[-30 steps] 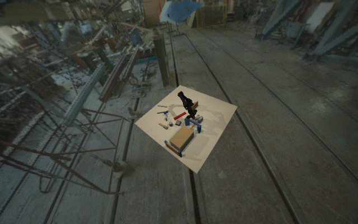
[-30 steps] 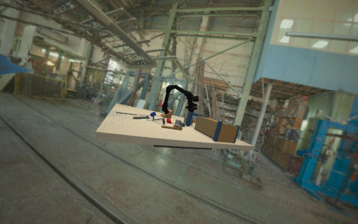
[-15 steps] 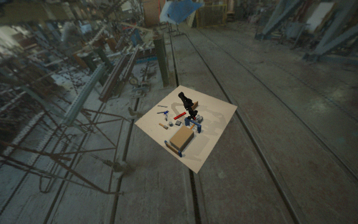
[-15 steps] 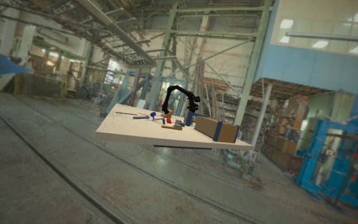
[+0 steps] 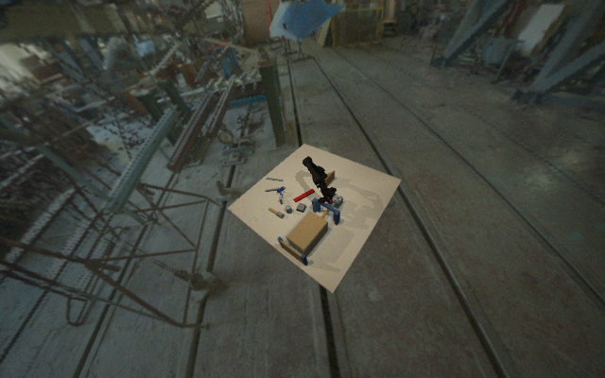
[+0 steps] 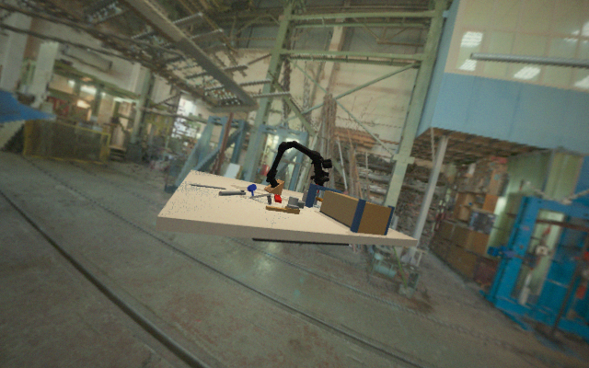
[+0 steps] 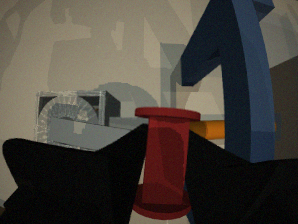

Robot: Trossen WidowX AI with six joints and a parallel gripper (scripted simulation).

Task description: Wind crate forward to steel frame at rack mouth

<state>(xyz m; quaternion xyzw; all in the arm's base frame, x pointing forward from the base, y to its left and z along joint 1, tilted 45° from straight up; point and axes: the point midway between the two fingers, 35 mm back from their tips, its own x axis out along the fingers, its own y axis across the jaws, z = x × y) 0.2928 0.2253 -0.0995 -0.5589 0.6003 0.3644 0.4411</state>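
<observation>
My gripper tip is now 40 mm past the winch handle, 30 mm above it and 10 mm to the left of it. Also, from my gripper tip: red knob (20 mm to the right); then blue steel frame (60 mm ahead, 30 mm below, 10 mm to the right); then grey winch (120 mm behind, 100 mm below, 10 mm to the right).
</observation>
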